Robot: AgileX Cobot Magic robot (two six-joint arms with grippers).
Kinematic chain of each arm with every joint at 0, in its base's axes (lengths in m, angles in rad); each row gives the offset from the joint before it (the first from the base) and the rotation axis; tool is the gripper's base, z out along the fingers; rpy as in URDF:
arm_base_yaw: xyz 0 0 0.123 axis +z
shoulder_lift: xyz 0 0 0 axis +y
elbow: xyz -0.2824 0 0.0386 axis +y
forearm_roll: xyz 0.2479 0 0.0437 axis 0.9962 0 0.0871
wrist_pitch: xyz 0 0 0 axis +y
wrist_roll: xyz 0.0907 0 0.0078 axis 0.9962 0 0.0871
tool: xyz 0 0 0 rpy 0 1.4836 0
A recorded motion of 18 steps. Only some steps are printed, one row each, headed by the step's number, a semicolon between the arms.
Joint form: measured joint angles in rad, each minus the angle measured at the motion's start. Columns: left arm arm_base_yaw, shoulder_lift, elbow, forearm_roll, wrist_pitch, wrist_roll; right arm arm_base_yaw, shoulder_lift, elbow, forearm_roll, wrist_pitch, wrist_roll.
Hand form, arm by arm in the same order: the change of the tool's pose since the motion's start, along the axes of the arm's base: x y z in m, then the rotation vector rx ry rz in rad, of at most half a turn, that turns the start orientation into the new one. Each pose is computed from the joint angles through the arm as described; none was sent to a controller.
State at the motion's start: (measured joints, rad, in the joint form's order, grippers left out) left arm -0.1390 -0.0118 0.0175 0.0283 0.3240 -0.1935; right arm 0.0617 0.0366 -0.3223 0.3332 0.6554 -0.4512
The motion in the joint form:
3: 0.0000 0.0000 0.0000 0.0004 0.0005 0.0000; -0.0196 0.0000 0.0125 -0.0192 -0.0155 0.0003
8: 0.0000 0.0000 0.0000 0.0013 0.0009 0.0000; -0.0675 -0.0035 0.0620 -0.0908 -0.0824 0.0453
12: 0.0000 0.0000 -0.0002 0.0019 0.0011 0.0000; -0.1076 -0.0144 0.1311 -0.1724 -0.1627 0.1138
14: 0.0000 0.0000 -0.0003 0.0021 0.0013 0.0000; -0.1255 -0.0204 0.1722 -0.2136 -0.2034 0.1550
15: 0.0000 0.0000 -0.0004 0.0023 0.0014 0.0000; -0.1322 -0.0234 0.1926 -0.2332 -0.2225 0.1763
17: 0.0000 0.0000 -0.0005 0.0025 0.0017 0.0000; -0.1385 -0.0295 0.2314 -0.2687 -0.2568 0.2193
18: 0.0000 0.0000 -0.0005 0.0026 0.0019 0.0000; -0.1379 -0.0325 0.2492 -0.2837 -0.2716 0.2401
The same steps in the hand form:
3: 0.0000 0.0000 0.0000 0.0005 0.0004 0.0000; 0.0021 -0.0019 -0.0029 -0.0157 -0.0030 -0.0312
8: 0.0000 0.0000 -0.0001 0.0014 0.0007 0.0001; 0.0085 -0.0084 -0.0137 -0.0339 -0.0141 -0.1312
12: 0.0000 0.0001 0.0000 0.0020 0.0006 0.0002; 0.0143 -0.0152 -0.0293 -0.0415 -0.0263 -0.2259
14: 0.0000 0.0001 0.0000 0.0022 0.0007 0.0002; 0.0170 -0.0183 -0.0392 -0.0406 -0.0279 -0.2685
15: 0.0000 0.0001 0.0000 0.0024 0.0007 0.0002; 0.0182 -0.0196 -0.0441 -0.0388 -0.0280 -0.2862
17: 0.0000 0.0001 0.0000 0.0026 0.0008 0.0003; 0.0201 -0.0216 -0.0537 -0.0317 -0.0271 -0.3117
18: 0.0000 0.0001 0.0000 0.0028 0.0010 0.0003; 0.0209 -0.0222 -0.0582 -0.0262 -0.0260 -0.3191

